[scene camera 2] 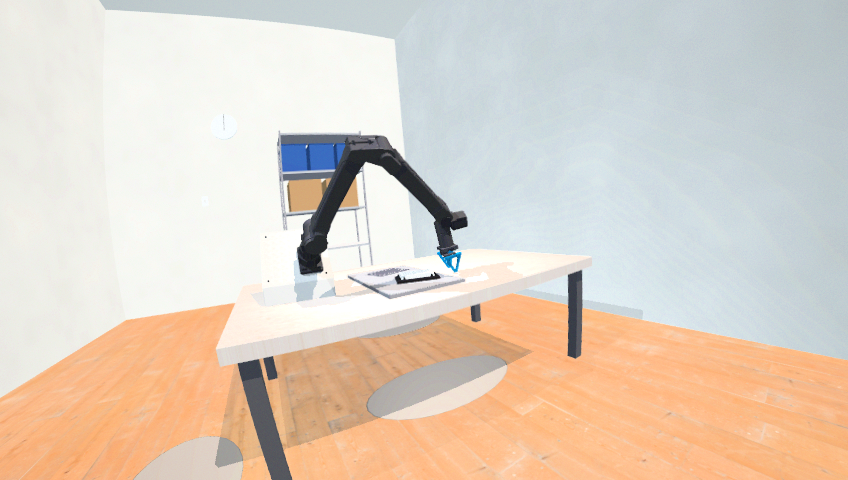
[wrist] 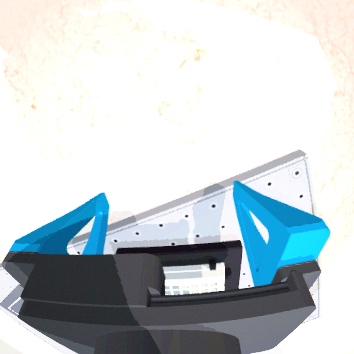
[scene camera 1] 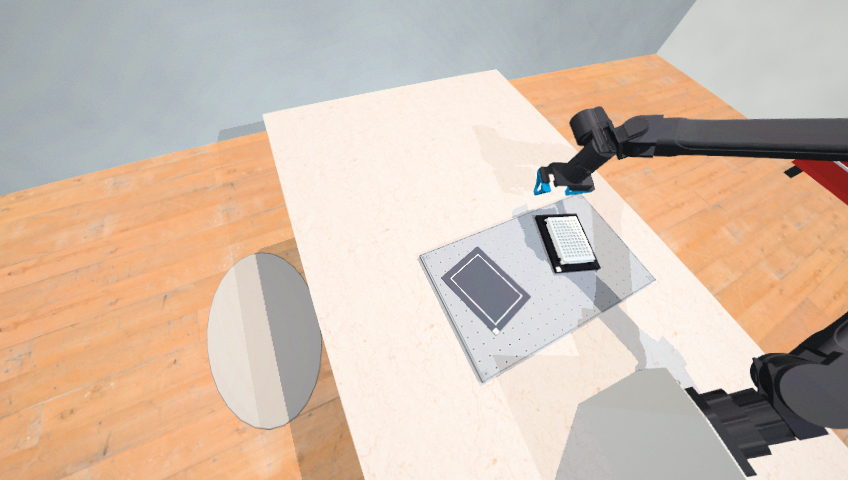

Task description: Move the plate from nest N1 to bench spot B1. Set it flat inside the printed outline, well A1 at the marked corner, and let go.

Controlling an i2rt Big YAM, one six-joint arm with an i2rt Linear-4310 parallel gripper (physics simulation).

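Places are measured from the arm's base along level axes (x ahead, y left, z up), in millimetres.
Where they show: gripper, between the fingertips: (scene camera 2: 452,269) (wrist: 168,193) (scene camera 1: 549,193); arm's base, origin of its link: (scene camera 2: 309,260) (scene camera 1: 709,427).
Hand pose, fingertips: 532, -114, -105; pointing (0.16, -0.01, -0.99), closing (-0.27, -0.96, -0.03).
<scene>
Each offset is from my fingertips to the top centre of the thing, as dx, dy, dz. "spot": to the spot under its first point. Level surfaces: height alone.
The white well plate @[-142, +39, +10] (scene camera 1: 570,239) (scene camera 2: 418,274) (wrist: 194,280) lies in the black nest N1 @[-142, +39, +5] (scene camera 1: 550,252) (scene camera 2: 418,280) (wrist: 232,257) on the right part of the perforated board. The dark pad of spot B1 @[spot: -182, +295, -14] (scene camera 1: 487,288) with its white printed outline is on the board's left part, a white mark at its near corner. My gripper (scene camera 1: 558,191) (scene camera 2: 453,268) (wrist: 168,193) is open with nothing between its blue fingers. It hangs above the far edge of the board, beyond the nest. In the wrist view the gripper body hides much of the plate.
The perforated board @[-182, +139, -16] (scene camera 1: 523,339) (scene camera 2: 392,292) (wrist: 297,187) lies on the pale table @[dz -29] (scene camera 1: 368,178) (scene camera 2: 535,267). A grey box-like panel (scene camera 1: 648,428) stands near the arm's base. A shelf unit (scene camera 2: 280,202) stands behind the table in scene camera 2.
</scene>
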